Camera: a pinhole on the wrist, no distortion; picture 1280 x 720 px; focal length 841.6 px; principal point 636.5 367.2 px. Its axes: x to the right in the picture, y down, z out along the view. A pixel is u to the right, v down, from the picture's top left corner.
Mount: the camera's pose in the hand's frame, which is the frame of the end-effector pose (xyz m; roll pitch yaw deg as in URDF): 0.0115 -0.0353 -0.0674 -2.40 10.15 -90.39
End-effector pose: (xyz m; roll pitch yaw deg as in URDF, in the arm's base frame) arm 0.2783 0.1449 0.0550 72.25 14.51 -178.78
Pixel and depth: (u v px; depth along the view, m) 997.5 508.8 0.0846
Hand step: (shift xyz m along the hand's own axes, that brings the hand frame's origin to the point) 0.0289 -0.0859 0.0088
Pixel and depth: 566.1 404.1 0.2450
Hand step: 0.0323 -0.0583 0.1767
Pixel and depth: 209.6 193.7 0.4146
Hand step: -0.0556 0.0985 0.3809
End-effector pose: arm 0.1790 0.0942 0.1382 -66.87 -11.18 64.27
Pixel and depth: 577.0 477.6 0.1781
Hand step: 0.0422 -0.0543 0.1090
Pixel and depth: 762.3 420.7 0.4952
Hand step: 0.0626 -0.1955 0.4053
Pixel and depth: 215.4 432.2 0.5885
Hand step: 0.0828 0.1508 0.5614
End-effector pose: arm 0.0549 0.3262 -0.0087 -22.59 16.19 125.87
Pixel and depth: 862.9 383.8 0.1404
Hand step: 0.0197 -0.0972 0.0639
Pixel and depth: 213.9 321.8 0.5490
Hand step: 0.0061 0.1392 0.5223
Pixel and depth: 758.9 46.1 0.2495
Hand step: -0.0737 -0.1151 0.1755
